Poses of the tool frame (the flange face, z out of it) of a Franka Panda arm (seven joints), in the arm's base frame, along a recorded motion.
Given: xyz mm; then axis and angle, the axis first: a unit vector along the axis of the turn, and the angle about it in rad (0 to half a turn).
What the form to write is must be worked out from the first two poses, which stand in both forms.
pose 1, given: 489 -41 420 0.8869 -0.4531 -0.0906 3.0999
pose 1, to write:
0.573 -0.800 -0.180 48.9
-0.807 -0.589 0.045 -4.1
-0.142 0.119 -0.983 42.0
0 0 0 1

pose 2, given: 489 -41 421 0.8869 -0.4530 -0.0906 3.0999
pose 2, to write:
0.573 -0.799 -0.180 48.9
-0.807 -0.589 0.045 -4.1
-0.142 0.119 -0.983 42.1
0 0 0 1

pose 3, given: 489 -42 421 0.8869 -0.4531 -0.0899 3.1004
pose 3, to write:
0.573 -0.800 -0.178 48.9
-0.807 -0.589 0.045 -4.2
-0.141 0.118 -0.983 42.1
0 0 0 1

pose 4, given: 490 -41 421 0.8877 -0.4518 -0.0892 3.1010
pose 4, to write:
0.576 -0.798 -0.177 49.0
-0.805 -0.591 0.045 -4.1
-0.140 0.117 -0.983 42.1
0 0 0 1

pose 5, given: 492 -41 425 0.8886 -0.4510 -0.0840 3.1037
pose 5, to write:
0.579 -0.798 -0.166 49.2
-0.804 -0.593 0.042 -4.1
-0.132 0.109 -0.985 42.5
0 0 0 1

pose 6, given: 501 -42 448 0.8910 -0.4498 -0.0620 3.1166
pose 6, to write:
0.588 -0.800 -0.122 50.1
-0.803 -0.595 0.033 -4.2
-0.099 0.078 -0.992 44.8
0 0 0 1

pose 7, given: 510 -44 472 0.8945 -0.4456 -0.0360 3.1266
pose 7, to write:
0.600 -0.797 -0.071 51.0
-0.798 -0.603 0.019 -4.4
-0.058 0.045 -0.997 47.2
0 0 0 1

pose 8, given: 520 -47 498 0.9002 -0.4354 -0.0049 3.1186
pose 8, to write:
0.621 -0.784 -0.019 52.0
-0.784 -0.621 -0.016 -4.7
0.001 0.025 -1.000 49.8
0 0 0 1

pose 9, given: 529 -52 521 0.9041 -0.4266 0.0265 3.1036
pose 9, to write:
0.635 -0.772 0.032 52.9
-0.770 -0.635 -0.057 -5.2
0.064 0.012 -0.998 52.1
0 0 0 1

